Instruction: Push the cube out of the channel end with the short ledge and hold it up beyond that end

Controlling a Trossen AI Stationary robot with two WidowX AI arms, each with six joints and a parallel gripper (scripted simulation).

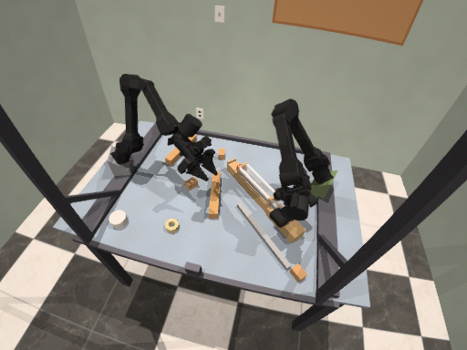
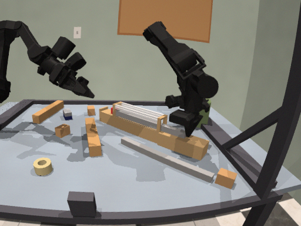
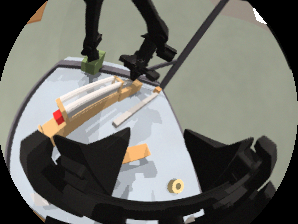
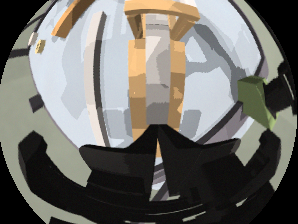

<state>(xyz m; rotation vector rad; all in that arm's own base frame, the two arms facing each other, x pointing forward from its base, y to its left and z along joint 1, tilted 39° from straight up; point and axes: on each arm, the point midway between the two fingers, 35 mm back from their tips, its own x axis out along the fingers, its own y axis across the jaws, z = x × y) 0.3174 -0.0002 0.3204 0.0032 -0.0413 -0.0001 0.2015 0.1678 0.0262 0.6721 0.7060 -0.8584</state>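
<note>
Right now the red cube is 24 cm ahead of my right hand, 20 cm to the left of it and 3 cm below it. Also, from my right hand: yellow ring (6 cm behind, 44 cm to the left, 7 cm below); then wooden channel (15 cm ahead, 13 cm to the left, 3 cm below); then long grey bar (4 cm behind, 10 cm to the left, 8 cm below).
</note>
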